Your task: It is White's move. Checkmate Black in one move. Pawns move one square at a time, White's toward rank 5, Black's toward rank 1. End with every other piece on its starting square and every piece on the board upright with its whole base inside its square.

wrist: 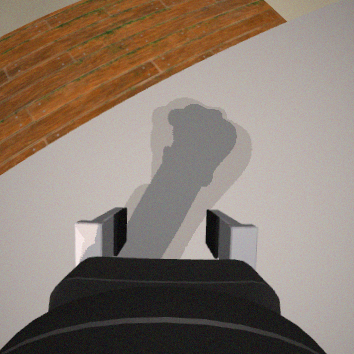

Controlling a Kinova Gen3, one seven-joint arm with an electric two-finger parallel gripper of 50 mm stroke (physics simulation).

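Places are measured from the arm's base along level axes (x ahead, y left, z up), in centimetres.
Pixels of known places: gripper, fingertip midpoint: (165, 225).
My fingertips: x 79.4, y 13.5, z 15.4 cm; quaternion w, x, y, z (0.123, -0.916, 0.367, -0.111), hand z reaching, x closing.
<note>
Behind a point stands the place of what it marks.
My gripper (165, 225) {x 79.4, y 13.5, z 15.4 cm} is open, its two fingers wide apart with nothing between them. It hangs above a pale grey table top (300, 150) {x 110.2, y 7.1, z -6.9 cm}. The chessboard and the chess pieces do not show in the wrist view, so their places cannot be told.
The dark shadow (185, 165) {x 92.1, y 18.7, z -6.9 cm} of the arm falls on the table top ahead of the fingers. The table's edge runs slantwise from the left up to the upper right. Beyond it lies a brown wooden plank floor (100, 65), with a bit of beige wall (310, 7) at the top right.
</note>
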